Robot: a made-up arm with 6 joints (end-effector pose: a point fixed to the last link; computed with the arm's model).
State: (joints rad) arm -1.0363 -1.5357 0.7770 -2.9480 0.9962 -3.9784
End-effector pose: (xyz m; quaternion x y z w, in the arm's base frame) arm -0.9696 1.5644 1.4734 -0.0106 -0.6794 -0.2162 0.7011
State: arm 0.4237 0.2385 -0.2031 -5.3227 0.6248 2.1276
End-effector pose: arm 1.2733 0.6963 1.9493 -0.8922 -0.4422 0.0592 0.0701
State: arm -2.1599 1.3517 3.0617 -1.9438 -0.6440 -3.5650
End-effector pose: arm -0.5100 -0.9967 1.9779 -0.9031 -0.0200 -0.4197 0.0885
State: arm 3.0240 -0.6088 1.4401 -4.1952 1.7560 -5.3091
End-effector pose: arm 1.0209 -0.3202 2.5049 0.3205 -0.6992 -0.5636 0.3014
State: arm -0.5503 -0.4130 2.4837 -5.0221 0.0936 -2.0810
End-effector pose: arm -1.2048 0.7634 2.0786 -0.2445 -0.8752 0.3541 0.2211
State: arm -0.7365 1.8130 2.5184 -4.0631 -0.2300 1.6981
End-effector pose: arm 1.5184 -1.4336 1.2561 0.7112 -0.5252 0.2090 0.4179
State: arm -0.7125 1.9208 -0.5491 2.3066 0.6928 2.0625
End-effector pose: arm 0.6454 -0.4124 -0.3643 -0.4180 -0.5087 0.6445 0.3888
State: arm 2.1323 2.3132 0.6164 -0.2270 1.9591 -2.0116
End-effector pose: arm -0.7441 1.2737 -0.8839 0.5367 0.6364 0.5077 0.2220
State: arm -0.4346 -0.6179 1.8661 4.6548 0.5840 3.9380
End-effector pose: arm -1.4412 0.5282 2.3314 -0.2431 -0.2323 -0.9234 0.1854
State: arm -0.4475 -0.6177 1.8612 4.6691 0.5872 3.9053
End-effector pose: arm -1.4331 0.5454 2.3343 -0.2406 -0.2386 -0.9231 0.1821
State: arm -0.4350 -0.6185 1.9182 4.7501 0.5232 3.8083
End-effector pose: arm -1.4680 0.5544 2.2788 -0.2143 -0.2787 -0.9249 0.1446
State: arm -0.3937 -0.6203 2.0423 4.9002 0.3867 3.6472
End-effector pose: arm -1.5346 0.5444 2.1560 -0.1713 -0.3411 -0.9215 0.0712
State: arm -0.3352 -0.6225 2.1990 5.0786 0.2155 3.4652
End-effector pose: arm -1.5920 0.5055 2.0002 0.1336 0.3898 0.9111 0.0111
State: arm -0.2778 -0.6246 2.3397 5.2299 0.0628 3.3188
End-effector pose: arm -1.6194 0.4486 1.8651 0.1123 0.4091 0.9028 0.0701
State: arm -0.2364 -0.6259 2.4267 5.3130 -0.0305 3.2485
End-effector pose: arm -1.6271 0.3980 1.7857 0.1024 0.4090 0.9016 0.0962
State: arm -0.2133 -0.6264 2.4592 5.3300 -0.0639 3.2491
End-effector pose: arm -1.6307 0.3656 1.7565 0.0964 0.4025 0.9047 0.1015
